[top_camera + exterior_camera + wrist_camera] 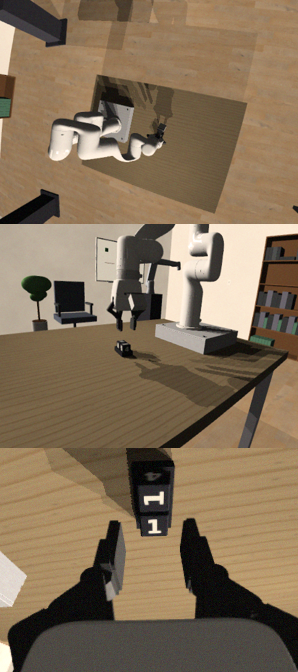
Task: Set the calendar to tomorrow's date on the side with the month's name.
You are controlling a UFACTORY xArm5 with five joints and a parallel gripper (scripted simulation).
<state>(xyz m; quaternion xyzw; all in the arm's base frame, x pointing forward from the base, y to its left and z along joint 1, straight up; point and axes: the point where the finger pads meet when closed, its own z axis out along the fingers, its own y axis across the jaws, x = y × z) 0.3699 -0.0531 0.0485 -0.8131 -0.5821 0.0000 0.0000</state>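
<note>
My hand is 20 mm to the left of the dark calendar tray and 100 mm above it.
</note>
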